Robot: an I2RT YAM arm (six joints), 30 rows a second.
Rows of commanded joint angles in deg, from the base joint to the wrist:
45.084 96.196 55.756 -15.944 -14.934 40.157
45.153 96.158 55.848 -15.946 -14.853 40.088
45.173 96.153 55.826 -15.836 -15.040 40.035
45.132 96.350 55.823 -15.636 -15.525 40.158
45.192 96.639 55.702 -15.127 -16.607 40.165
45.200 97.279 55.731 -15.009 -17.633 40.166
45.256 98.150 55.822 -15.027 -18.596 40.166
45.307 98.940 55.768 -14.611 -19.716 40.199
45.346 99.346 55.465 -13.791 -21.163 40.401
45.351 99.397 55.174 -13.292 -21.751 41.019
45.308 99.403 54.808 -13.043 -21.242 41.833
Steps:
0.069 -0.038 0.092 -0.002 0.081 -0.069
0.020 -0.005 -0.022 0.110 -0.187 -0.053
-0.041 0.197 -0.003 0.200 -0.485 0.123
0.060 0.289 -0.121 0.509 -1.082 0.007
0.008 0.640 0.029 0.118 -1.026 0.001
0.056 0.871 0.091 -0.018 -0.963 0.000
0.051 0.790 -0.054 0.416 -1.120 0.033
0.039 0.406 -0.303 0.820 -1.447 0.202
0.005 0.051 -0.291 0.499 -0.588 0.618
-0.043 0.006 -0.366 0.249 0.509 0.814

